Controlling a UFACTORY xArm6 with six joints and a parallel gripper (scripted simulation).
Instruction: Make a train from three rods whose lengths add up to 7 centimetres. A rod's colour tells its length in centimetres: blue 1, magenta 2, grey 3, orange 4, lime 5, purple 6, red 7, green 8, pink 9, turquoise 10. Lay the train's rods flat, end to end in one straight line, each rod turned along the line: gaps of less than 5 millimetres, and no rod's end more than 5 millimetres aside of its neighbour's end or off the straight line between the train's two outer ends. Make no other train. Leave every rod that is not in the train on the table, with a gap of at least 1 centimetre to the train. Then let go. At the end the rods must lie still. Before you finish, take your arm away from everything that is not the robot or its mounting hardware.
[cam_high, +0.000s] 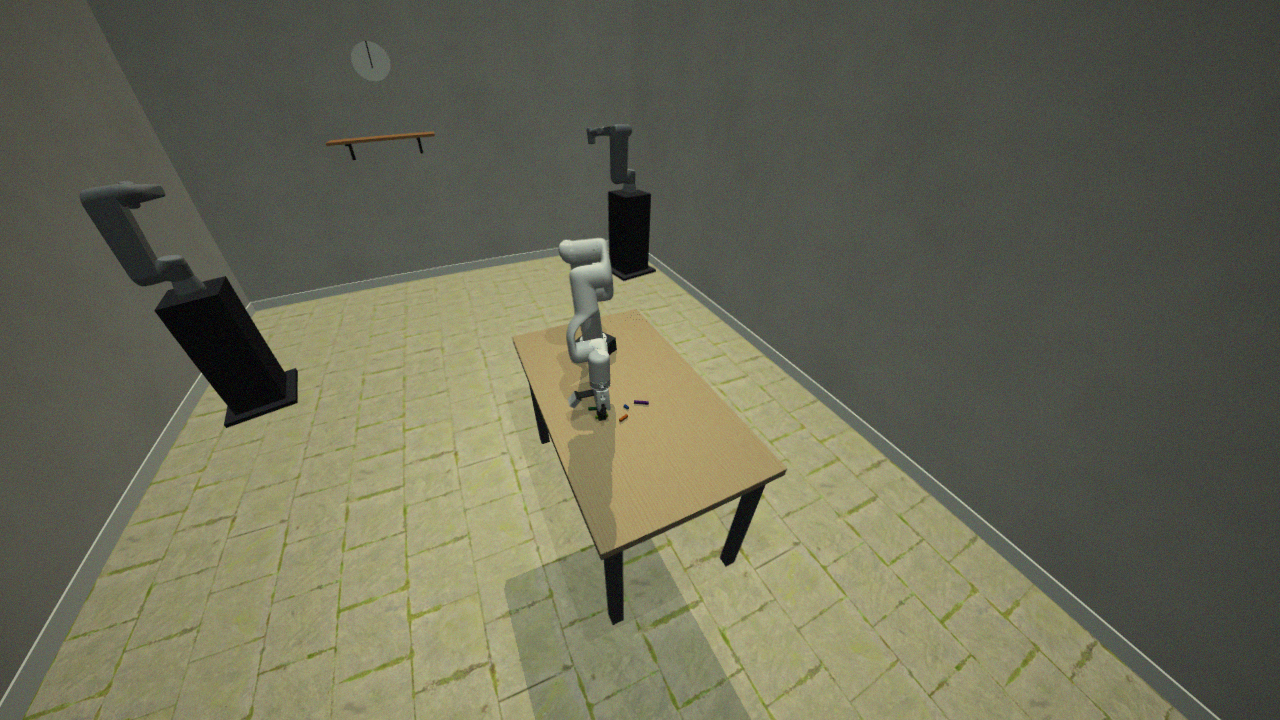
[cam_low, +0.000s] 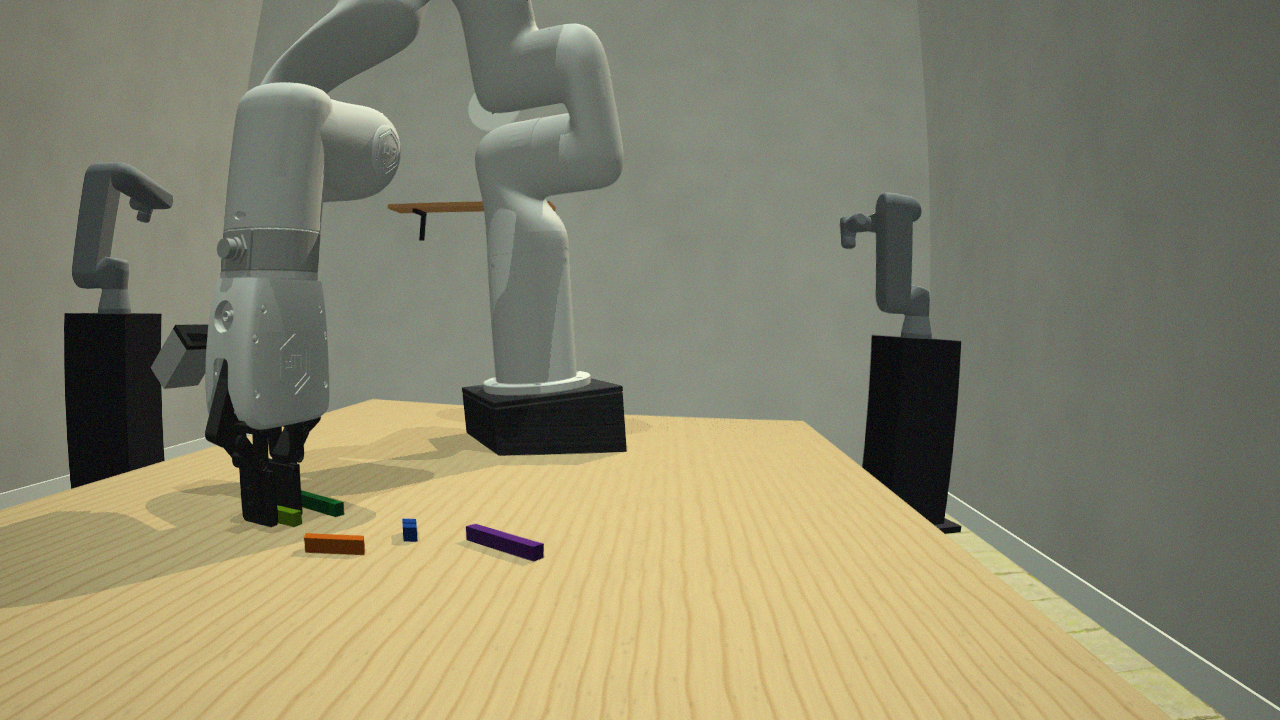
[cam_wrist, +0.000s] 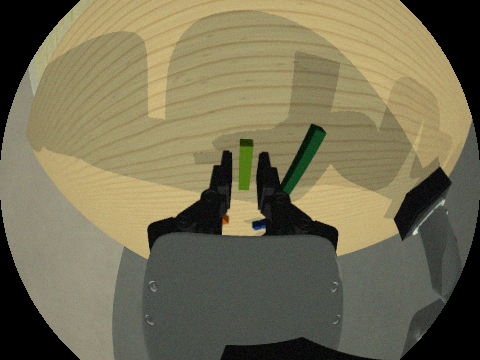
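Now: the lime rod 20 mm below my hand. From my hand the other things lie so: orange rod (60 mm ahead, 60 mm to the left, 20 mm below); then purple rod (30 mm ahead, 170 mm to the left, 20 mm below); then green rod (50 mm behind, 10 mm to the left, 20 mm below).
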